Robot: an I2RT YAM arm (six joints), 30 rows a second.
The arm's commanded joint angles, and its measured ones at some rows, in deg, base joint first. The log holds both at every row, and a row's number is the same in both.
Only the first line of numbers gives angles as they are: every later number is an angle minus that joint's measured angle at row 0.
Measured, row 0:
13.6 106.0 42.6 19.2 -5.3 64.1
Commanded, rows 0 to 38:
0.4 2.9 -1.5 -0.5 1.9 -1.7
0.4 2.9 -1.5 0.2 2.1 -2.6
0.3 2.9 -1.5 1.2 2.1 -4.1
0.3 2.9 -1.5 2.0 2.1 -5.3
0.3 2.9 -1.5 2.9 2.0 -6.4
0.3 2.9 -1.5 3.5 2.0 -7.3
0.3 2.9 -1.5 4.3 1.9 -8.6
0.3 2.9 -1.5 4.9 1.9 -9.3
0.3 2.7 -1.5 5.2 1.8 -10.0
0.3 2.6 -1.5 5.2 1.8 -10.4
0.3 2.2 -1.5 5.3 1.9 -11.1
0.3 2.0 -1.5 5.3 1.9 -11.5
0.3 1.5 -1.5 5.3 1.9 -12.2
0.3 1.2 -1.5 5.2 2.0 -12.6
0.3 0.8 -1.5 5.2 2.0 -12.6
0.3 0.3 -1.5 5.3 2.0 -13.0
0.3 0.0 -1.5 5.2 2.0 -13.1
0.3 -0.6 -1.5 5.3 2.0 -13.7
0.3 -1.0 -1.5 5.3 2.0 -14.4
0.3 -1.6 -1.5 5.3 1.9 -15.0
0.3 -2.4 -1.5 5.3 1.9 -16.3
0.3 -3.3 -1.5 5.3 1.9 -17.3
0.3 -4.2 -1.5 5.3 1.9 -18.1
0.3 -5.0 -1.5 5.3 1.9 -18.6
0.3 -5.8 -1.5 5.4 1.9 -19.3
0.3 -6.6 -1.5 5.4 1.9 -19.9
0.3 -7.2 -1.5 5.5 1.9 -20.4
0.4 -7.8 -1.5 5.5 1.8 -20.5
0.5 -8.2 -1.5 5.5 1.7 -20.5
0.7 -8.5 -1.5 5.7 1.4 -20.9
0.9 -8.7 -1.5 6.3 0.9 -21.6
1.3 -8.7 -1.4 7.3 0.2 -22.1
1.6 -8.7 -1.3 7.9 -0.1 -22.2
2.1 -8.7 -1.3 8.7 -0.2 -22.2
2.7 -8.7 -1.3 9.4 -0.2 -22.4
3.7 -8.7 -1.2 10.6 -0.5 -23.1
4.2 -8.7 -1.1 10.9 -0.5 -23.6
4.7 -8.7 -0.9 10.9 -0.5 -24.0
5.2 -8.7 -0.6 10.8 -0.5 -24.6
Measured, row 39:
3.6 -7.5 -1.1 10.7 -0.2 -21.9
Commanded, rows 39 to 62:
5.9 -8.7 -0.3 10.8 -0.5 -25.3
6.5 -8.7 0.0 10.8 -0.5 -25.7
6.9 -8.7 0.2 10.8 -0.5 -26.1
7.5 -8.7 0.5 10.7 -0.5 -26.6
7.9 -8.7 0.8 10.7 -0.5 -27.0
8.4 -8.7 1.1 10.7 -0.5 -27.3
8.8 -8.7 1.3 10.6 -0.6 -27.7
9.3 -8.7 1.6 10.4 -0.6 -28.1
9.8 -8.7 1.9 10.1 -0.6 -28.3
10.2 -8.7 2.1 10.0 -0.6 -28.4
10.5 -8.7 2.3 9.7 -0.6 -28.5
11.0 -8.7 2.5 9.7 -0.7 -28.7
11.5 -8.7 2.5 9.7 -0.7 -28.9
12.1 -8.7 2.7 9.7 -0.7 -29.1
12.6 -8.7 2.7 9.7 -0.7 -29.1
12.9 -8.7 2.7 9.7 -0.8 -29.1
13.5 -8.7 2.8 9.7 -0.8 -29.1
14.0 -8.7 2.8 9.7 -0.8 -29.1
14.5 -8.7 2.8 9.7 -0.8 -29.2
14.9 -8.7 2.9 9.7 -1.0 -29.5
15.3 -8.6 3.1 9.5 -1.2 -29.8
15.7 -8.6 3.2 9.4 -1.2 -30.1
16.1 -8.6 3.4 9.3 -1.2 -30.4
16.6 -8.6 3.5 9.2 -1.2 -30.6
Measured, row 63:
15.2 -7.5 1.9 9.3 -0.5 -28.7
